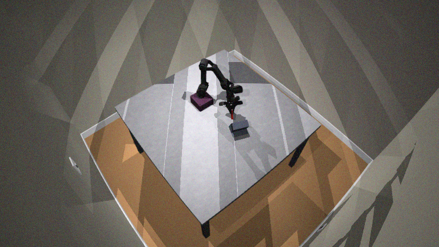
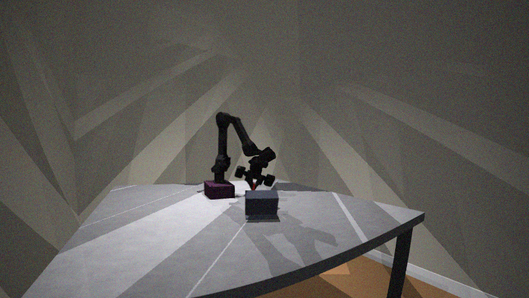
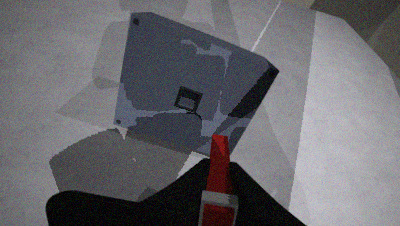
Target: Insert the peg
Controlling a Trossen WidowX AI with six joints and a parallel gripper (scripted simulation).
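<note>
The grey sloped panel lies 100 mm ahead of my gripper tip, 50 mm below it and 10 mm to the left of it. Round my gripper tip: red peg 10 mm behind, 10 mm above.
</note>
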